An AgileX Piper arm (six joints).
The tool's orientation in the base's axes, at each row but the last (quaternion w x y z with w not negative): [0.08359, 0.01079, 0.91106, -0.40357]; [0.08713, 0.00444, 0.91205, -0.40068]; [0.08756, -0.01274, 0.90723, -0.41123]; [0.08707, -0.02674, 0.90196, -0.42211]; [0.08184, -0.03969, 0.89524, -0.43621]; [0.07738, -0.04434, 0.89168, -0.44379]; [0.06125, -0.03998, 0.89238, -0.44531]
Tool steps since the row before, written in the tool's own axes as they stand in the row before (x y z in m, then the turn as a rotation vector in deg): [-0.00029, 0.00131, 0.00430, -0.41, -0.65, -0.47]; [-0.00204, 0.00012, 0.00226, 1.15, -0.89, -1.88]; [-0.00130, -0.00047, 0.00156, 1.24, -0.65, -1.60]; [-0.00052, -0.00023, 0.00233, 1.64, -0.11, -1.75]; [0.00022, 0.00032, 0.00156, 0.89, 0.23, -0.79]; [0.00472, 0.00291, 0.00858, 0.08, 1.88, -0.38]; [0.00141, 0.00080, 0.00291, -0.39, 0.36, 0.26]
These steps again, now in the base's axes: [0.00102, -0.00227, -0.00375, 0.28, -0.07, 0.85]; [0.00237, -0.00145, -0.00126, -1.49, 0.70, 1.71]; [0.00152, -0.00135, -0.00046, -1.52, 0.64, 1.34]; [0.00092, -0.00185, -0.00122, -1.93, 1.05, 0.96]; [0.00007, -0.00104, -0.00122, -1.02, 0.63, 0.20]; [-0.00315, -0.00568, -0.00789, -0.17, 1.42, -1.28]; [-0.00099, -0.00200, -0.00248, 0.42, 0.06, -0.41]
